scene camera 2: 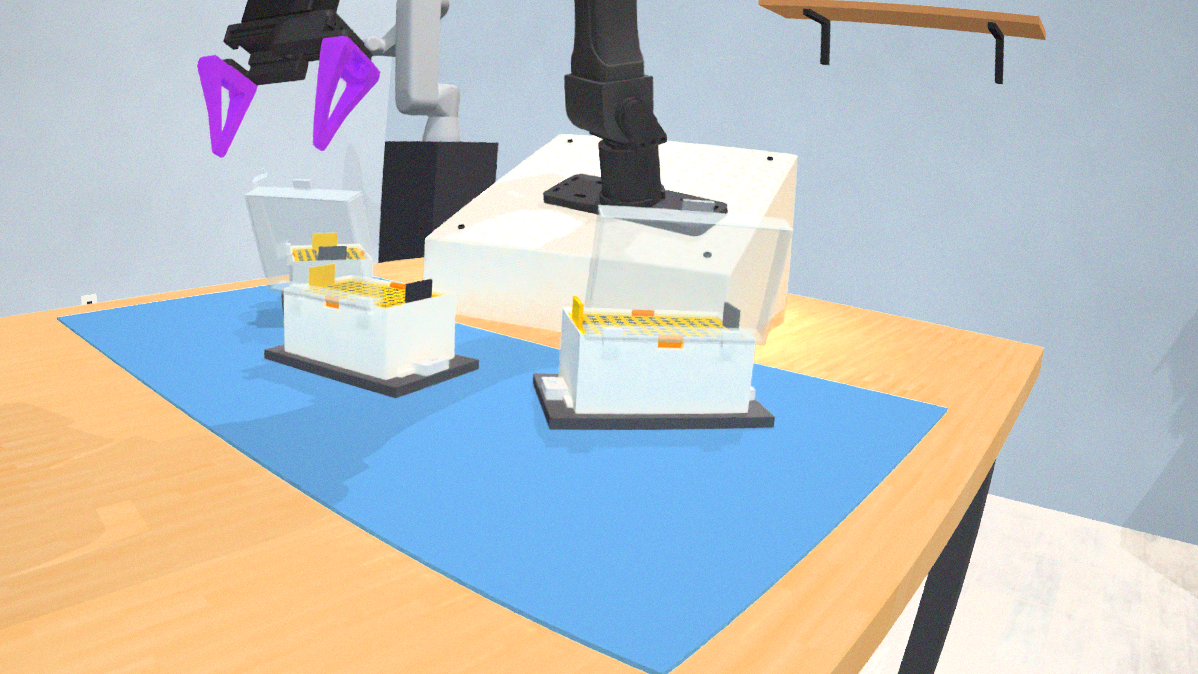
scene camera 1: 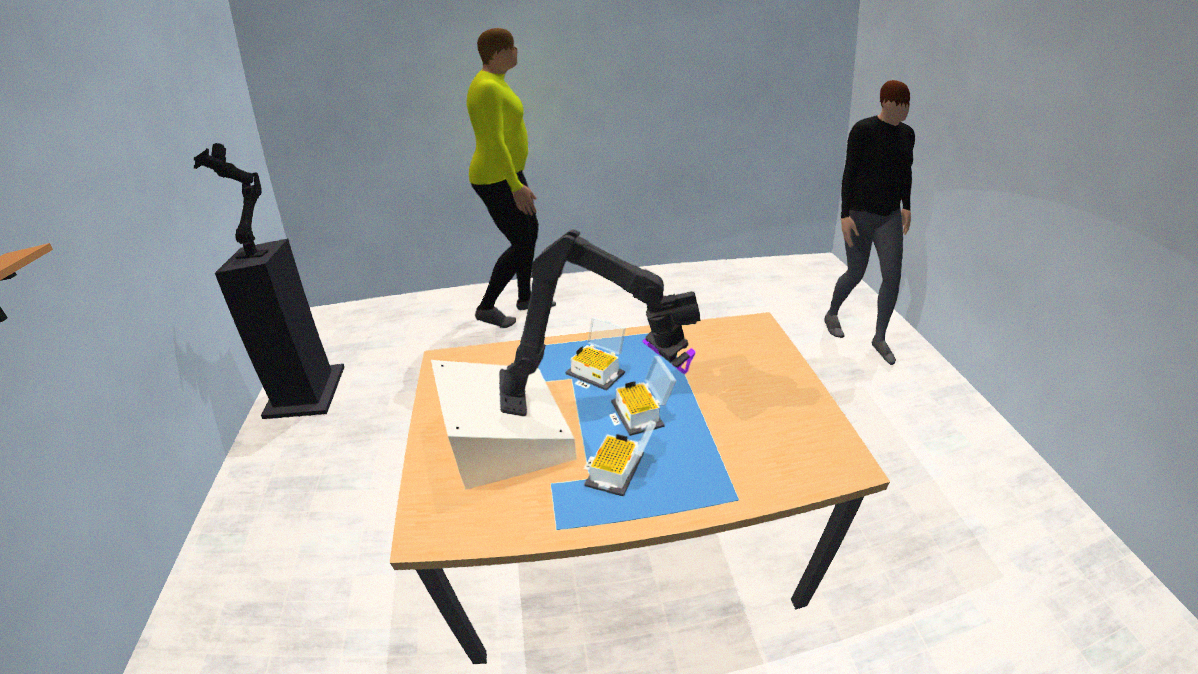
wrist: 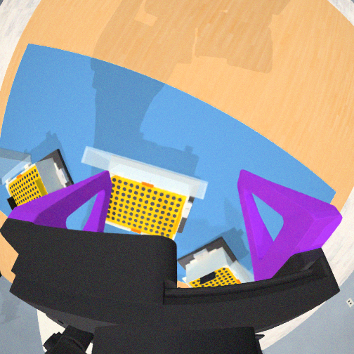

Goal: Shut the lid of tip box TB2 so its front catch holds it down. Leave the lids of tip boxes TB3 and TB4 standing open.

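Places are measured from the arm's base along level axes (x ahead, y down, z left), in centimetres.
Pixels of known places: gripper, fingertip midpoint: (scene camera 2: 265,151) (scene camera 1: 674,363); arm's base, link origin: (scene camera 2: 633,206) (scene camera 1: 511,392).
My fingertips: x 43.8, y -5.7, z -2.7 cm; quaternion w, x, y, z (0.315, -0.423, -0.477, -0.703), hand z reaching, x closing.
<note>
For each thing: its top centre in the pictures, then the offset to it from my fingertips. Level surfaces: height alone.
- back box, top centre: (scene camera 2: 657,303) (scene camera 1: 594,354) dz +22.5, dx -18.8, dy +10.0 cm
- middle box, top centre: (scene camera 2: 376,281) (scene camera 1: 633,397) dz +1.1, dx -10.9, dy +10.8 cm
- front box, top centre: (scene camera 2: 652,311) (scene camera 1: 592,358) dz +21.6, dx -19.6, dy +10.8 cm
- blue mat, surface height: dy +17.4 cm
- wooden table, surface height: dy +17.7 cm
Three white tip boxes with yellow racks have clear lids standing open; I cannot read which is TB2, TB3 or TB4. The back box (scene camera 1: 594,366) (wrist: 27,189) has its lid (scene camera 1: 608,337) (wrist: 12,162) up. The middle box (scene camera 1: 640,410) (scene camera 2: 368,335) (wrist: 145,206) has its lid (scene camera 1: 660,381) (wrist: 145,169) raised on the side away from the arm base. The front box (scene camera 1: 614,465) (scene camera 2: 661,373) (wrist: 215,277) has its lid (scene camera 1: 645,438) (scene camera 2: 686,259) up. My gripper (scene camera 1: 667,360) (scene camera 2: 270,152) (wrist: 174,177) is open and empty, above the boxes. The wrist view partly hides the boxes.
The boxes stand on dark base plates on a blue mat (scene camera 1: 653,498) (scene camera 2: 519,502) (wrist: 50,95) on the wooden table (scene camera 1: 787,419) (scene camera 2: 125,544). My arm stands on a white sloped block (scene camera 1: 502,444) (scene camera 2: 502,285). Two people (scene camera 1: 496,125) (scene camera 1: 879,167) stand beyond the table.
</note>
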